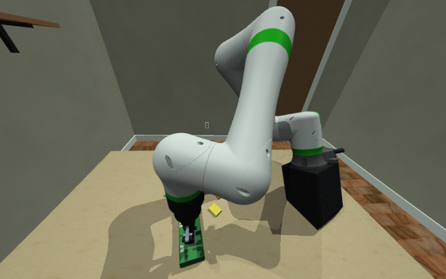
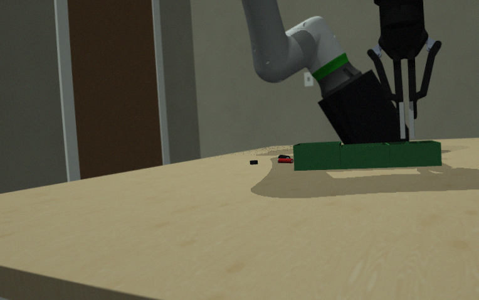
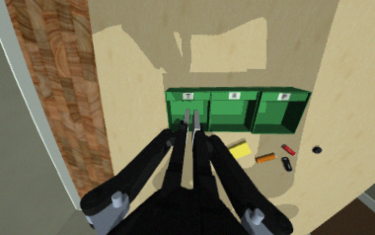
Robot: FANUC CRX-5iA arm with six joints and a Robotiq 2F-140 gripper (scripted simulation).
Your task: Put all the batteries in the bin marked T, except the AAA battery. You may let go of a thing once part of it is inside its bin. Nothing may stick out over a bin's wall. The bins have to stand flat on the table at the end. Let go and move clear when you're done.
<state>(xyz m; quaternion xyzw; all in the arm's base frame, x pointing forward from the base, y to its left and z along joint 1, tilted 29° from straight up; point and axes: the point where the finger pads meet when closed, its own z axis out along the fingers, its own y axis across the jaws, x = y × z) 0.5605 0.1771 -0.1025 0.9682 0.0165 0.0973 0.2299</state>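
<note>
The orange battery lies 21 cm to the right of my hand, 11 cm behind it and 7 cm below it. From my hand the other things lie so: flat yellow block: 14 cm to the right, 10 cm behind, 8 cm below; green three-compartment bin row: 8 cm to the right, 6 cm below, 1 cm ahead; red battery: 26 cm to the right, 8 cm below, 8 cm behind.
</note>
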